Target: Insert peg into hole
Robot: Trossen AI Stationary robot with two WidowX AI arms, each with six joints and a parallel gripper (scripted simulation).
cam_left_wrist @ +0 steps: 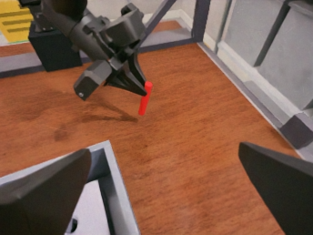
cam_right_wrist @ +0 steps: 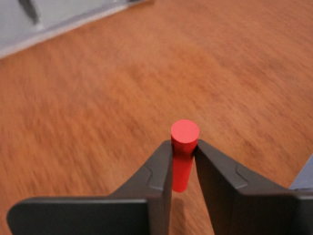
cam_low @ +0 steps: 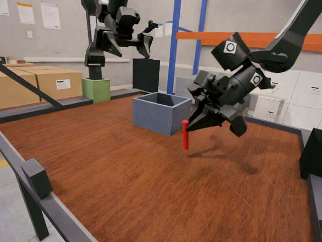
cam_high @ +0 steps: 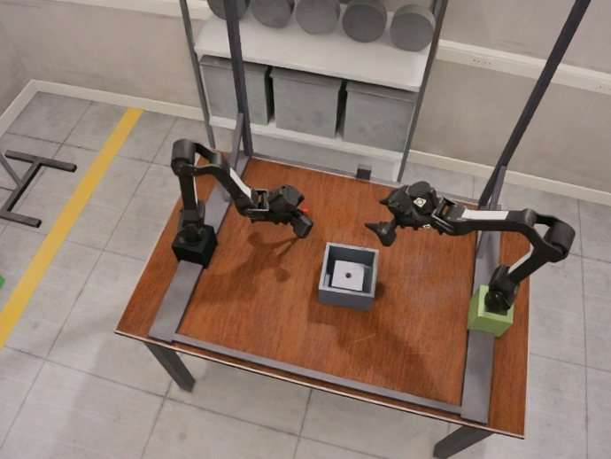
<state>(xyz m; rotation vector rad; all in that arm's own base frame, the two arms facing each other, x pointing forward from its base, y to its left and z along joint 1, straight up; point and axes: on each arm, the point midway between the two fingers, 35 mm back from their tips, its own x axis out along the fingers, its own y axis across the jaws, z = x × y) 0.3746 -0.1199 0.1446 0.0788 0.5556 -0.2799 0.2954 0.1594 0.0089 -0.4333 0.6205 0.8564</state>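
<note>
My right gripper is now 140 mm short of the plate, 190 mm to the right of it and 70 mm above it. Round my right hand: grey box: 140 mm ahead, 190 mm to the left, 80 mm below; red peg: 10 mm behind, 20 mm to the left, 40 mm below.
</note>
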